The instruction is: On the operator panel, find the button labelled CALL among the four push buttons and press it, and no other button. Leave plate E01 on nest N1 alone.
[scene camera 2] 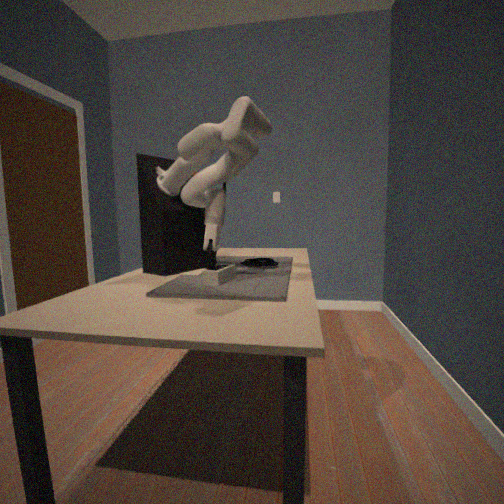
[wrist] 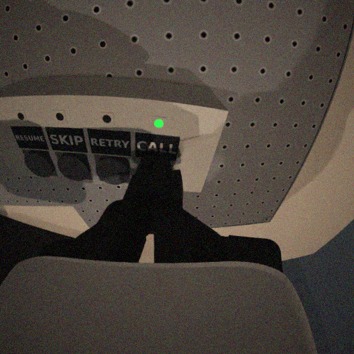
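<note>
The light operator panel [scene camera 2: 227,275] [wrist: 211,152] stands on the grey board. In the wrist view its labels read RESUME [wrist: 30,137], SKIP [wrist: 66,140], RETRY [wrist: 110,143] and CALL [wrist: 167,142], left to right. A lamp [wrist: 159,123] above CALL glows bright green; the three other lamps are dark. Dark round buttons show below RESUME, SKIP and RETRY. My gripper [scene camera 2: 212,260] [wrist: 160,170] is shut and empty, its black fingertips at the CALL button just below that label. They hide most of the button, so its depth and the contact cannot be seen. Plate E01 and nest N1 cannot be identified.
The perforated grey board [scene camera 2: 270,287] [wrist: 260,112] lies on the wooden table [scene camera 2: 125,320]. A low black object [scene camera 2: 259,262] is on the board's far part in the scene view. A tall black panel [scene camera 2: 167,220] stands at the table's left side, behind the gripper.
</note>
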